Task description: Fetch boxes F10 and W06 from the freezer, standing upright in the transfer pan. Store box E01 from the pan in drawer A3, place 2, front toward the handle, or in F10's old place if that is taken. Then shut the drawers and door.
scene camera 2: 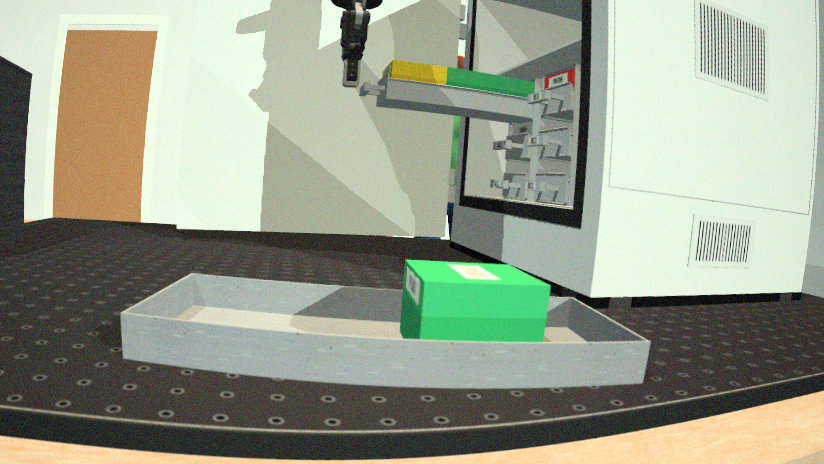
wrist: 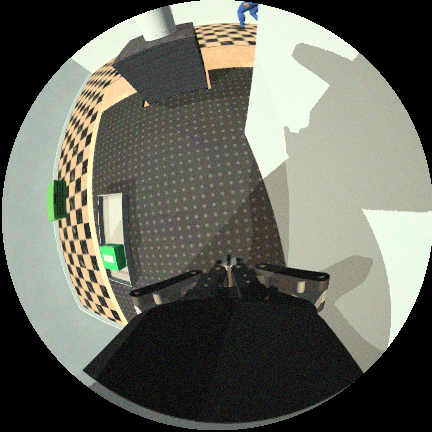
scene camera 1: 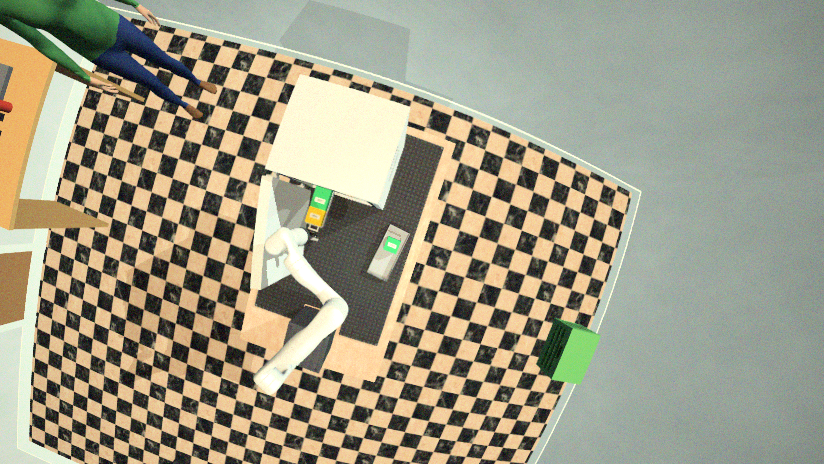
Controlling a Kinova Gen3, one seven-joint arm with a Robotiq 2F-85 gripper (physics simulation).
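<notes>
My gripper [scene camera 1: 313,236] [scene camera 2: 350,82] [wrist: 229,262] is shut and empty, in front of the handle [scene camera 2: 371,88] of the pulled-out upper drawer [scene camera 2: 455,101]; its fingertips are near the handle's height. In the drawer, yellow box E01 [scene camera 1: 314,216] [scene camera 2: 416,71] is at the handle end, with a green box [scene camera 1: 321,198] [scene camera 2: 490,82] behind it. Red box W06 [scene camera 2: 567,79] shows in the neighbouring compartment. A green box [scene camera 1: 392,244] [scene camera 2: 478,308] [wrist: 112,256] stands in the transfer pan [scene camera 1: 380,268] [scene camera 2: 374,364] [wrist: 125,220]; its label is unreadable. Its lower part is hidden in scene camera 2.
The freezer [scene camera 1: 340,138] [scene camera 2: 640,253] has its door [scene camera 1: 260,236] [scene camera 2: 345,172] [wrist: 340,150] open, beside the gripper. Lower drawers [scene camera 2: 550,144] look shut. A dark pedestal [scene camera 1: 311,361] [wrist: 165,70] stands opposite the freezer. A green bin [scene camera 1: 576,352] [wrist: 57,200] stands farther off.
</notes>
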